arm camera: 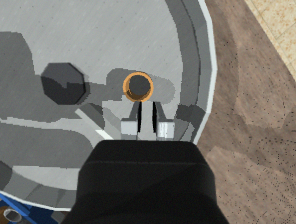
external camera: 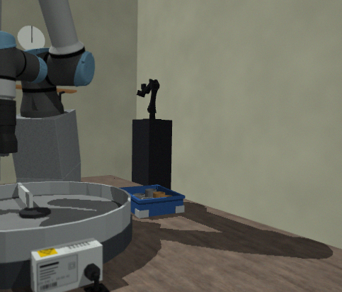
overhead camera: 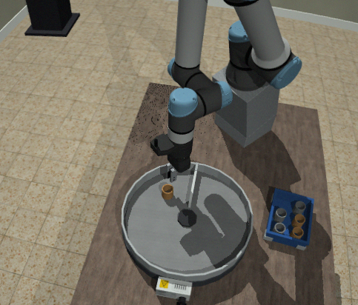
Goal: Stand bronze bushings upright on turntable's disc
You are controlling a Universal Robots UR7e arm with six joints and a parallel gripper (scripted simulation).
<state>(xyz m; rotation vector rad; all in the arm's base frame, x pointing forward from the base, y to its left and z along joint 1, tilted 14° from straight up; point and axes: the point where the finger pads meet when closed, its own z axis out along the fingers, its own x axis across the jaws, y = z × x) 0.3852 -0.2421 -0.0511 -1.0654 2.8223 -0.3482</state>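
Now: hand 50 mm short of the blue crate, 420 mm to the right of it and 110 mm above it. From my hand the other things lie so: grey turntable disc 110 mm ahead, 60 mm to the left, 80 mm below.
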